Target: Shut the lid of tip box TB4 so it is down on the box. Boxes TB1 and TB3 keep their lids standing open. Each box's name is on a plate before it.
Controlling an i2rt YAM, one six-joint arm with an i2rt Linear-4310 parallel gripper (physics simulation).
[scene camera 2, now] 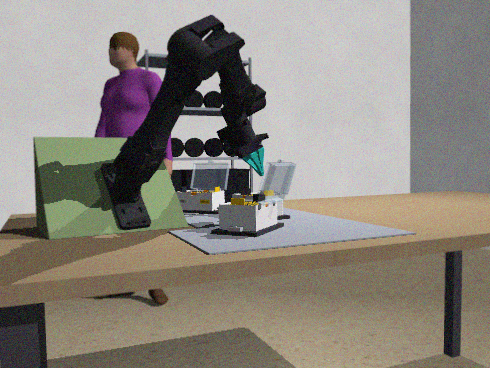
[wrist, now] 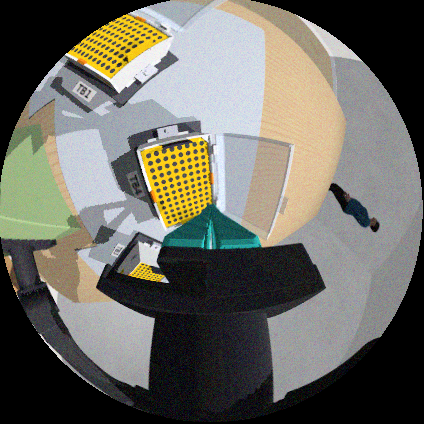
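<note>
Box TB4 (wrist: 180, 180) (scene camera 2: 280, 208), white with a yellow rack, is mostly hidden behind the front box in the scene view. Its clear lid (scene camera 2: 280, 178) (wrist: 240, 170) stands open, tilted away from the box. My gripper (scene camera 2: 261, 174) (wrist: 210, 209) is shut and empty. Its teal tips are above TB4, near the hinge side, apart from the lid in the scene view. Box TB1 (scene camera 2: 200, 201) (wrist: 122, 47) is at the back; its lid (scene camera 2: 210, 176) stands open. The front box (scene camera 2: 240, 217) (wrist: 150, 250) is partly behind my gripper in the wrist view; its plate is hard to read.
The boxes stand on a grey mat (scene camera 2: 350, 231) (wrist: 225, 65) on a wooden table (scene camera 2: 390, 205). A green sloped block (scene camera 2: 75, 220) (wrist: 25, 200) is by the arm's base. A shelf rack (scene camera 2: 250, 67) and a person in purple (scene camera 2: 127, 97) are behind the table.
</note>
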